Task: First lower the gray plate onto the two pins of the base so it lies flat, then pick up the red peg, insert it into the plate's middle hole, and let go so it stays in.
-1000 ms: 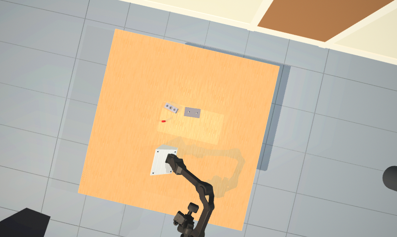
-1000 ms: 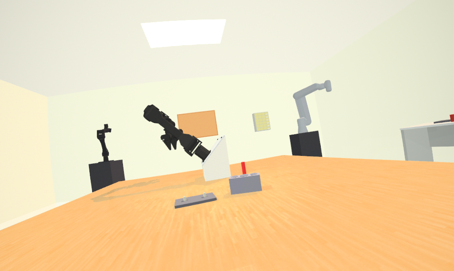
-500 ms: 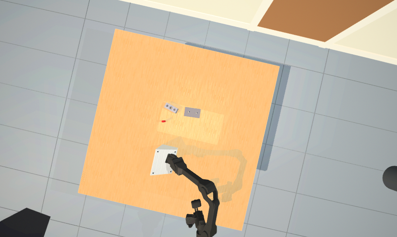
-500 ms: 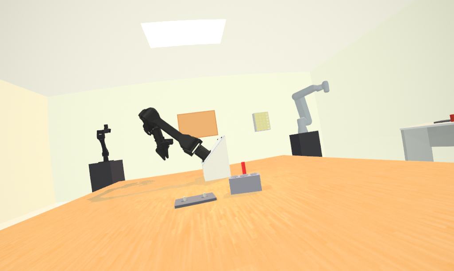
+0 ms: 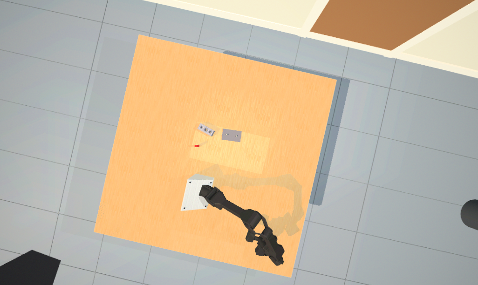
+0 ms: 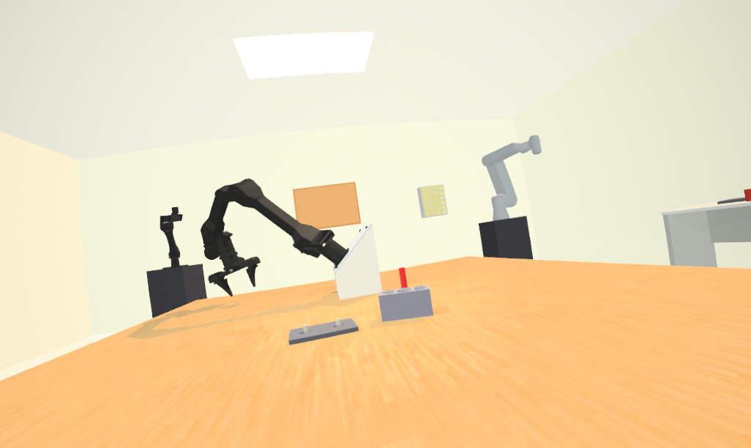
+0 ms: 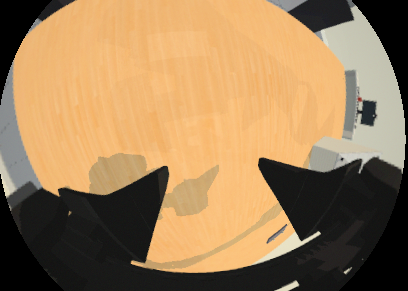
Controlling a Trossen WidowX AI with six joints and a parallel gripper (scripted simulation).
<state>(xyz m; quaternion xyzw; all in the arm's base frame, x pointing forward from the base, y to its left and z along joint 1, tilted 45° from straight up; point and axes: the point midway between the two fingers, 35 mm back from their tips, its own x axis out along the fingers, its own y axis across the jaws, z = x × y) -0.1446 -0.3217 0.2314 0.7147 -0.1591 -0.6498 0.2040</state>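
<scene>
Right now the gray plate is 510 mm to the left of my gripper tip and 490 mm ahead of it. The rest, counted from my gripper tip: red peg 530 mm to the left, 380 mm ahead; then base 510 mm ahead, 350 mm to the left, 30 mm below.
</scene>
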